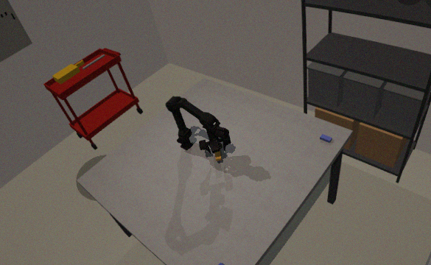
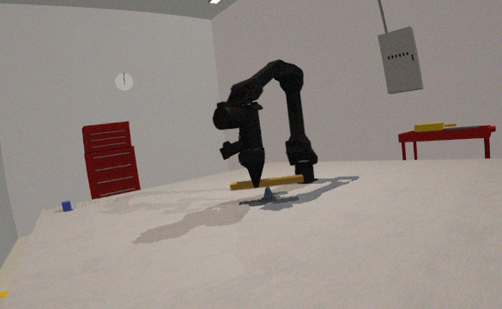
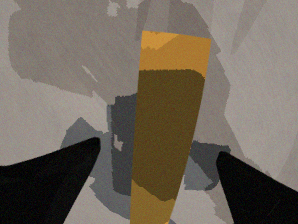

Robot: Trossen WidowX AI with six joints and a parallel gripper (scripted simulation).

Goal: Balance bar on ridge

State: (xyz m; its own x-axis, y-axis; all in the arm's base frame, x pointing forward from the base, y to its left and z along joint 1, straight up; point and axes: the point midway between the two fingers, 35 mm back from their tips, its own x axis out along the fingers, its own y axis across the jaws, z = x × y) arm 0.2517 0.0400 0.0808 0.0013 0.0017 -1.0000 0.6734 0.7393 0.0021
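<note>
Right now the bar is 20 mm to the left of my gripper tip and 20 mm behind it. The rest, counted from my gripper tip: blue block 490 mm ahead, 460 mm to the left, 40 mm below.
</note>
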